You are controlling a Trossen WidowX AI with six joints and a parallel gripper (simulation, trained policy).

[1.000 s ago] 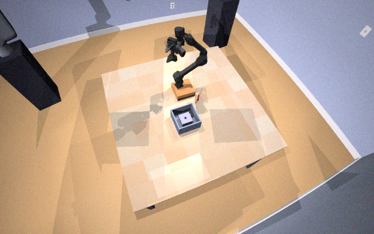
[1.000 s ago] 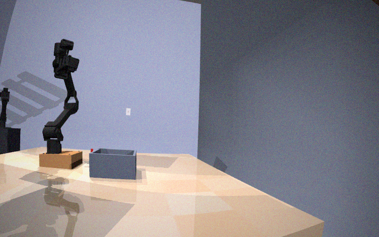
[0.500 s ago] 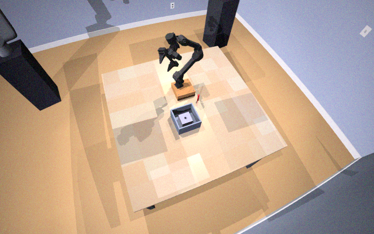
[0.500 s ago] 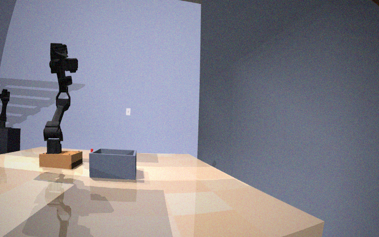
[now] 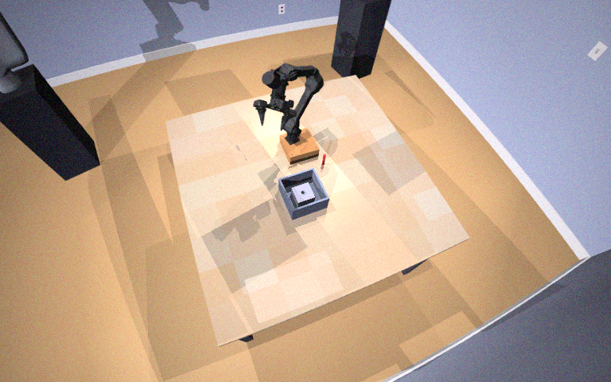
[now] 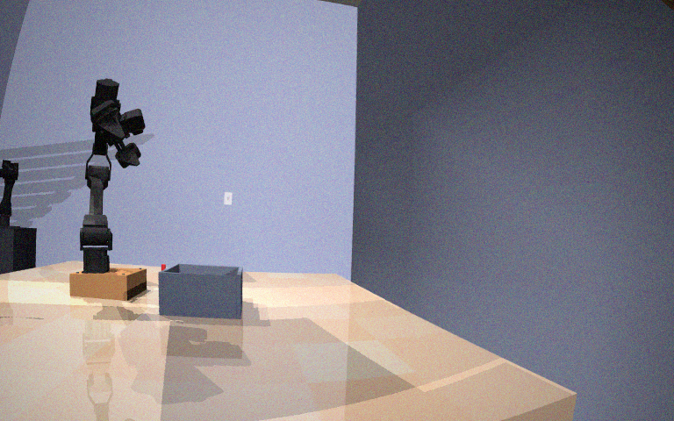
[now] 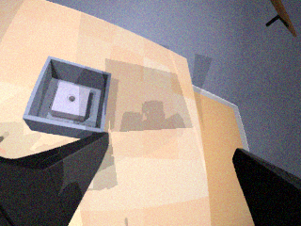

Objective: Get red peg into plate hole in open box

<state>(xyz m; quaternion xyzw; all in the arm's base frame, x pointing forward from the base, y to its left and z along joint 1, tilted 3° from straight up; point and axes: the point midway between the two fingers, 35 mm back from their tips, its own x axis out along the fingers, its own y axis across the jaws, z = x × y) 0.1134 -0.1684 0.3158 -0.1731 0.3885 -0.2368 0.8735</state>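
Right now my gripper tip is 330 mm above the red peg, 270 mm to the right of it and 70 mm short of it. Round my gripper tip: grey-blue box (340 mm below, 190 mm ahead, 60 mm to the left); grey plate (320 mm below, 190 mm ahead, 60 mm to the left).
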